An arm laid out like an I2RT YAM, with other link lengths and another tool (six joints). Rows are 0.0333 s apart.
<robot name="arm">
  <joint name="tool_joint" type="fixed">
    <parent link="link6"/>
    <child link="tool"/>
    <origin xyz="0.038 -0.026 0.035" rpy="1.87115 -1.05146 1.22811"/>
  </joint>
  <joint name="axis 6" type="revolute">
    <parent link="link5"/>
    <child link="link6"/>
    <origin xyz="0.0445 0 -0.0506" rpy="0 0 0"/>
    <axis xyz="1 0 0"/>
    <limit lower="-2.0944" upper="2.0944"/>
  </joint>
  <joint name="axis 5" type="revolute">
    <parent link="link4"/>
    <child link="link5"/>
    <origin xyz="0.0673 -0.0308 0.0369" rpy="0 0 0"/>
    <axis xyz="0 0 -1"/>
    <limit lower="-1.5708" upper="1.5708"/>
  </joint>
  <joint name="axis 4" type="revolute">
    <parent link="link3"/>
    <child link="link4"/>
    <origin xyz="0.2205 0.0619 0.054" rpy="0 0 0"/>
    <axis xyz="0 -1 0"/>
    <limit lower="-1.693" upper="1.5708"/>
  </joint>
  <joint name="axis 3" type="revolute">
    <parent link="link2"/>
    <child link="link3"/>
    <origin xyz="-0.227 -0.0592 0" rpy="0 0 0"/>
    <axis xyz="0 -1 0"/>
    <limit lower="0" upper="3.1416"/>
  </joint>
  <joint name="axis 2" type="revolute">
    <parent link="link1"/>
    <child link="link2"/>
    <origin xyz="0.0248 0.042 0.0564" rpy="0 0 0"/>
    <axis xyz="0 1 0"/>
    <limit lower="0" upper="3.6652"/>
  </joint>
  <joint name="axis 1" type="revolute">
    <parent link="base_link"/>
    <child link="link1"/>
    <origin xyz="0 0 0.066" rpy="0 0 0"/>
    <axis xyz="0 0 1"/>
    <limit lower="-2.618" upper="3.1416"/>
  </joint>
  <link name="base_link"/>
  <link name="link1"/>
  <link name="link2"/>
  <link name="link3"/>
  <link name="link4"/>
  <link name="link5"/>
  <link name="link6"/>
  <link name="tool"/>
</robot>
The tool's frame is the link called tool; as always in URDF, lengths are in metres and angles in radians.
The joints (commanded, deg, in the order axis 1, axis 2, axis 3, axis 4, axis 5, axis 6), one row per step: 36.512 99.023 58.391 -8.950 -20.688 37.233; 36.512 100.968 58.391 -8.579 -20.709 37.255; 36.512 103.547 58.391 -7.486 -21.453 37.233; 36.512 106.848 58.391 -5.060 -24.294 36.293; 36.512 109.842 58.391 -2.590 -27.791 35.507; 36.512 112.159 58.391 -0.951 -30.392 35.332; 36.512 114.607 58.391 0.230 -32.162 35.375; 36.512 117.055 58.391 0.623 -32.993 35.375; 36.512 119.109 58.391 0.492 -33.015 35.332; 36.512 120.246 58.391 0.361 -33.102 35.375; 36.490 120.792 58.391 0.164 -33.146 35.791
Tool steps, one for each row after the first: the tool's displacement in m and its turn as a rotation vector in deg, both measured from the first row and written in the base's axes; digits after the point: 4 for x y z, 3 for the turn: 0.0005 0.0004 -0.0109 -0.918 1.289 -0.002; 0.0011 0.0023 -0.0245 -1.342 2.814 0.480; 0.0016 0.0087 -0.0402 -0.291 4.232 2.923; 0.0010 0.0154 -0.0540 1.477 5.752 5.630; -0.0005 0.0196 -0.0653 2.752 7.392 7.311; -0.0026 0.0215 -0.0783 3.231 9.302 8.270; -0.0057 0.0209 -0.0925 2.685 11.425 8.612; -0.0088 0.0187 -0.1050 1.533 13.255 8.487; -0.0109 0.0173 -0.1120 0.924 14.398 8.406; -0.0123 0.0161 -0.1157 0.618 15.324 8.042
